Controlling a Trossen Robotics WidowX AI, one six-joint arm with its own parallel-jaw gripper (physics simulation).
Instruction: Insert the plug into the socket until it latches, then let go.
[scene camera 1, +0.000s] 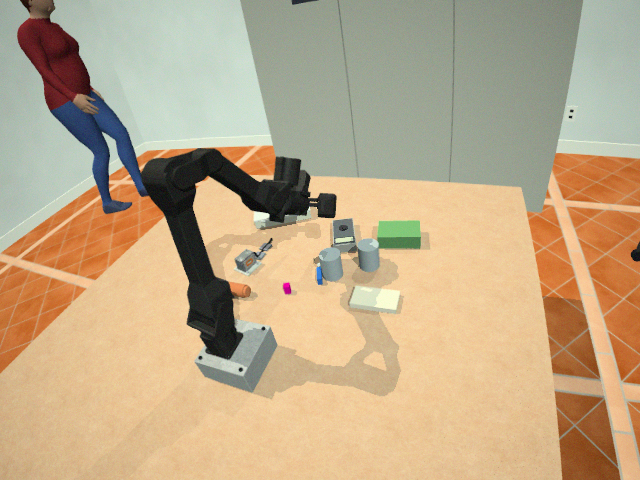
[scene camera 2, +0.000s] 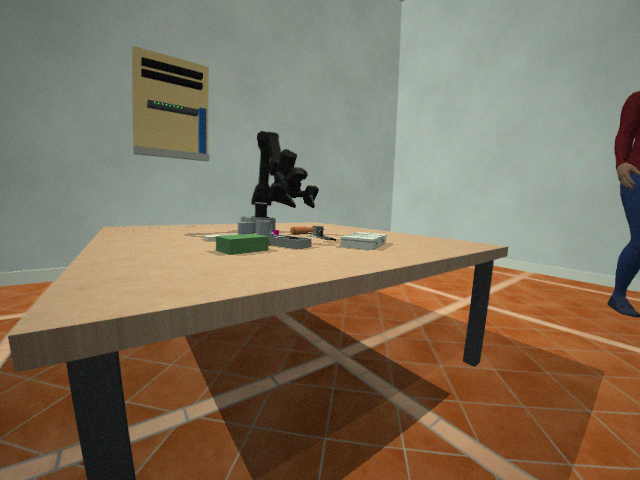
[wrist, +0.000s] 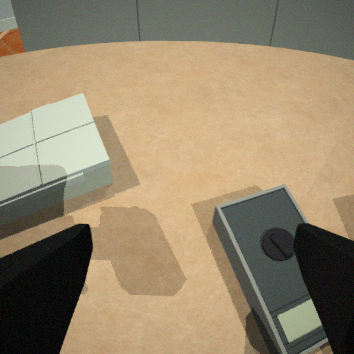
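Where they show: gripper, fingertip midpoint: (scene camera 1: 312, 205) (scene camera 2: 304, 207) (wrist: 195, 237); arm's base, origin of the base link: (scene camera 1: 224, 343) (scene camera 2: 260, 217).
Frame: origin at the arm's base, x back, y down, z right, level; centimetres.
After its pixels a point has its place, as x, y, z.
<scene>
A small grey housing (scene camera 1: 246, 260) @[-28.5, 2.9, -11.5] (scene camera 2: 317, 230) @[-31.7, 3.6, -11.1] with an orange-rimmed opening, which looks like the socket, stands on a pale base. A dark cable with grey blocks (scene camera 1: 265, 247) @[-38.1, 5.8, -11.1] extends behind it. A small blue piece (scene camera 1: 319, 274) @[-28.6, 4.4, 10.3] stands against a grey cylinder, and a magenta block (scene camera 1: 286, 288) @[-22.0, 4.4, 3.7] (scene camera 2: 275, 232) @[-23.3, 4.7, 4.0] lies between it and the housing. I cannot tell for certain which piece is the plug. My gripper (scene camera 1: 326, 205) (scene camera 2: 303, 205) @[-44.6, -6.0, 4.0] (wrist: 195, 237) @[-44.6, -6.0, 4.0] is open and empty, high above the table, behind and to the right of the housing in the first scene view.
A dark grey meter (scene camera 1: 343, 233) @[-46.1, 3.9, 11.6] (wrist: 250, 260) @[-47.5, 3.9, 8.5] is below right of the gripper; a white segmented box (scene camera 1: 276, 221) (wrist: 55, 142) @[-57.9, 3.0, -8.3] is left. Two grey cylinders (scene camera 1: 331, 265) @[-28.9, 0.9, 14.0] (scene camera 1: 368, 255) @[-34.0, 0.7, 22.3], a green block (scene camera 1: 399, 234) @[-46.1, 2.4, 28.1] (scene camera 2: 241, 243) @[-53.1, 3.7, 29.4], a cream slab (scene camera 1: 375, 299) @[-23.4, 4.9, 26.3] and an orange handle (scene camera 1: 241, 290) @[-18.0, 3.4, -7.2] are on the table.
</scene>
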